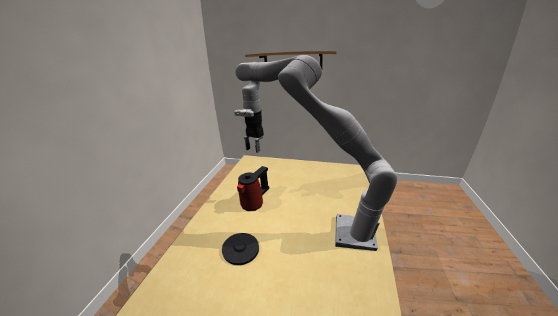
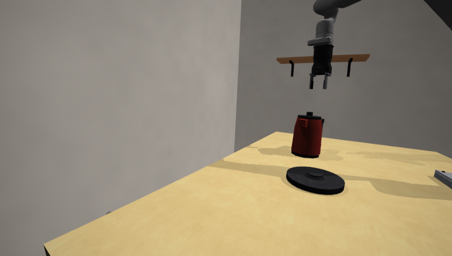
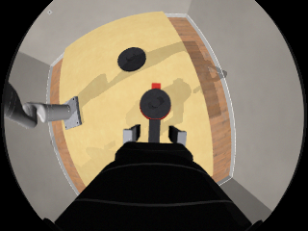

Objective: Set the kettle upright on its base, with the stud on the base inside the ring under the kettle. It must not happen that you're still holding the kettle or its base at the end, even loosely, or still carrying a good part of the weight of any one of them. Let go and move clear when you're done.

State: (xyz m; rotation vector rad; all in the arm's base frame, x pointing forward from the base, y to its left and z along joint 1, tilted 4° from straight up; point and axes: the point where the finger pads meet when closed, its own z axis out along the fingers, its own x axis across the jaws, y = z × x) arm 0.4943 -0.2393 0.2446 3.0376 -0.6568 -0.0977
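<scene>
My hand is 20 cm above the red kettle, 2 cm to the right of it and 1 cm short of it. From my hand the other things lie so: round black base 33 cm to the left, 28 cm below, 1 cm ahead.
</scene>
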